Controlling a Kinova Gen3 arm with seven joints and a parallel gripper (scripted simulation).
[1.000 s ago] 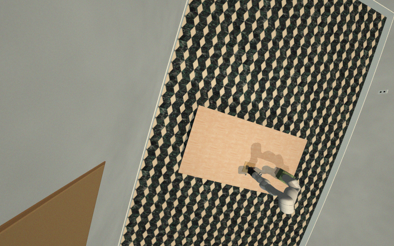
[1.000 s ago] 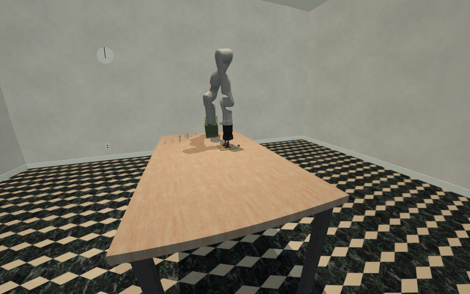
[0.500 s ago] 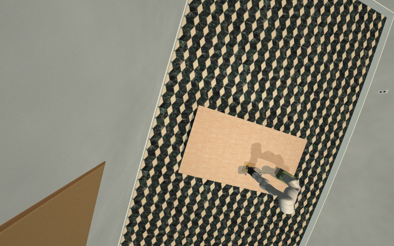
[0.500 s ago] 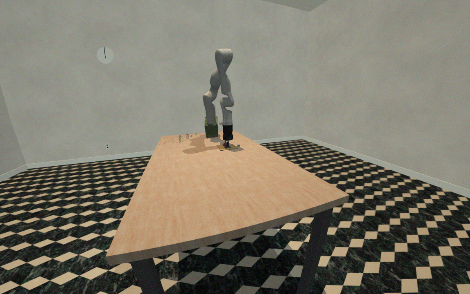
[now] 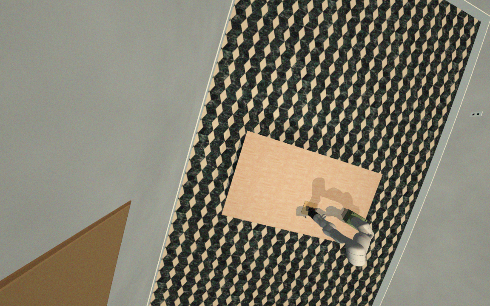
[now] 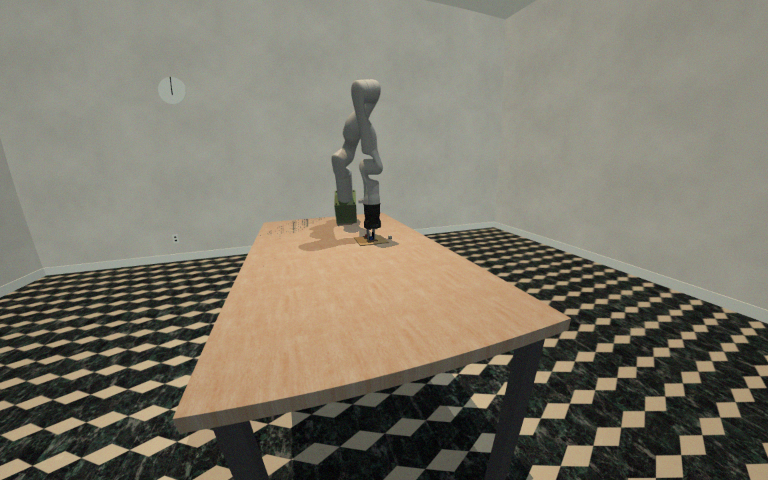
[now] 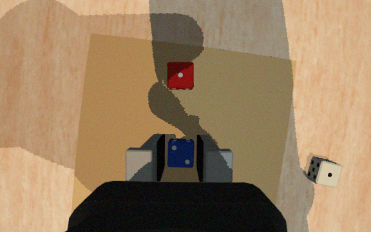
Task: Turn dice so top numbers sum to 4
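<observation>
Now: the blue die 10 mm below my hand. Round my hand: tan mat: 20 mm below; red die: 50 mm behind, 10 mm below; white die: 10 mm ahead, 100 mm to the left, 20 mm below.
</observation>
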